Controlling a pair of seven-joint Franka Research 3 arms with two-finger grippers.
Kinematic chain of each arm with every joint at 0, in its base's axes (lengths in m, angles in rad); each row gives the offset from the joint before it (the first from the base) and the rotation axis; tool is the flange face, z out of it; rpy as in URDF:
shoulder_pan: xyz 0 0 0.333 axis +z
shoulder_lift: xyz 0 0 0 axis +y
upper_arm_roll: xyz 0 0 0.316 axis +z
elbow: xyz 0.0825 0 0 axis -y
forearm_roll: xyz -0.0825 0 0.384 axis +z
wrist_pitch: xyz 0 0 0 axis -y
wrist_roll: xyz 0.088 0 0 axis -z
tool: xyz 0 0 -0.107 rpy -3.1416 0 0
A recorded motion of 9 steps. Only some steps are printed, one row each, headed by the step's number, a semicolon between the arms.
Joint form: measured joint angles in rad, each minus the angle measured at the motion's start. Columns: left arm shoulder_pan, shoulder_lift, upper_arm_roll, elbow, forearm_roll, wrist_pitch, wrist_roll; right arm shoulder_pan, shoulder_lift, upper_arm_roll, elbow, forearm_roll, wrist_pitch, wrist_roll.
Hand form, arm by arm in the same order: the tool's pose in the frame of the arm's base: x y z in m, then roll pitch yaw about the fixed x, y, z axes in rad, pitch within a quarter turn. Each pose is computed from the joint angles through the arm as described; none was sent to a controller.
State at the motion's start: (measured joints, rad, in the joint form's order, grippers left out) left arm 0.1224 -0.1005 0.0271 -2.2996 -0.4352 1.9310 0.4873; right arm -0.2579 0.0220 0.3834 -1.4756 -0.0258 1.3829 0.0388
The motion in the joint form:
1: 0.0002 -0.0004 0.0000 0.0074 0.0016 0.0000 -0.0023; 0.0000 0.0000 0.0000 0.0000 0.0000 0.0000 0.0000
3: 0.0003 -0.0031 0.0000 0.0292 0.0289 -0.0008 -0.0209; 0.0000 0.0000 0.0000 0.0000 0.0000 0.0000 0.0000
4: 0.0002 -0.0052 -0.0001 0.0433 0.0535 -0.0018 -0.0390; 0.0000 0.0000 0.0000 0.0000 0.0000 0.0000 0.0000
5: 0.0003 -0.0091 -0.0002 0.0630 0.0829 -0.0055 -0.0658; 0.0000 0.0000 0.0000 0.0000 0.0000 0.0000 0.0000
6: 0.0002 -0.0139 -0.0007 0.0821 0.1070 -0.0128 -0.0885; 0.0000 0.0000 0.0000 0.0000 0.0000 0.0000 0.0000
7: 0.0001 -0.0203 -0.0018 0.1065 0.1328 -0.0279 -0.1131; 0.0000 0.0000 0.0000 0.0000 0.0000 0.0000 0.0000
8: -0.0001 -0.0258 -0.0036 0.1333 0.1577 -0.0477 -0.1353; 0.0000 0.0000 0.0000 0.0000 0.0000 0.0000 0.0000
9: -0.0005 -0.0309 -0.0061 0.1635 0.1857 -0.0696 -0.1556; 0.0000 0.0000 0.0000 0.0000 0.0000 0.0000 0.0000
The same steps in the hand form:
1: 0.4709 0.0417 0.3788 2.6871 0.0912 -0.1484; 0.5375 0.0620 0.6420 3.1196 0.1123 0.0825
3: 0.4758 0.0442 0.3886 2.7168 0.0828 -0.1447; 0.5375 0.0620 0.6420 3.1196 0.1123 0.0825
4: 0.4787 0.0461 0.3951 2.7420 0.0812 -0.1402; 0.5375 0.0620 0.6420 3.1196 0.1123 0.0825
5: 0.4823 0.0485 0.4047 2.7728 0.0786 -0.1299; 0.5375 0.0620 0.6420 3.1196 0.1123 0.0825
6: 0.4853 0.0500 0.4145 2.7977 0.0753 -0.1219; 0.5375 0.0620 0.6420 3.1196 0.1123 0.0825
7: 0.4883 0.0511 0.4270 2.8232 0.0727 -0.1148; 0.5375 0.0620 0.6420 3.1196 0.1123 0.0825
8: 0.4911 0.0516 0.4400 2.8471 0.0714 -0.1106; 0.5375 0.0620 0.6420 3.1196 0.1123 0.0825
9: 0.4939 0.0520 0.4542 2.8742 0.0691 -0.1094; 0.5375 0.0620 0.6420 3.1196 0.1123 0.0825

